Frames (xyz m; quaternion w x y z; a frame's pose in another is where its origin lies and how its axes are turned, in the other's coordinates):
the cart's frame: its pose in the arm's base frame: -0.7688 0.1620 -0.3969 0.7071 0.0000 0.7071 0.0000
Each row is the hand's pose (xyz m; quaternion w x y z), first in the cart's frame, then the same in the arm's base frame.
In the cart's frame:
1: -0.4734 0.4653 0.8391 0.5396 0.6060 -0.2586 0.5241
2: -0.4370 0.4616 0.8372 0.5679 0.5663 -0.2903 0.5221
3: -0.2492 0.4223 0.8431 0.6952 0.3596 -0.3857 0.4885
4: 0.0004 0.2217 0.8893 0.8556 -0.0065 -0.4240 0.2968
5: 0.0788 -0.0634 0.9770 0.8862 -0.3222 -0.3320 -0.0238
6: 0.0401 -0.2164 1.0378 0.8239 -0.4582 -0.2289 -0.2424
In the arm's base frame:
1: 0.0703 0.6273 0.0765 0.5644 0.7991 0.1987 -0.0579
2: 0.0684 0.6236 0.0401 0.6068 0.7696 0.1963 -0.0313
3: 0.0743 0.5843 -0.1477 0.7643 0.5997 0.2188 0.0911
4: 0.1205 0.3837 -0.3973 0.9048 0.2053 0.3052 0.2145
5: 0.2082 0.0986 -0.4757 0.8614 -0.2447 0.3919 0.2110
6: 0.2690 -0.0544 -0.4370 0.7445 -0.4954 0.4207 0.1526

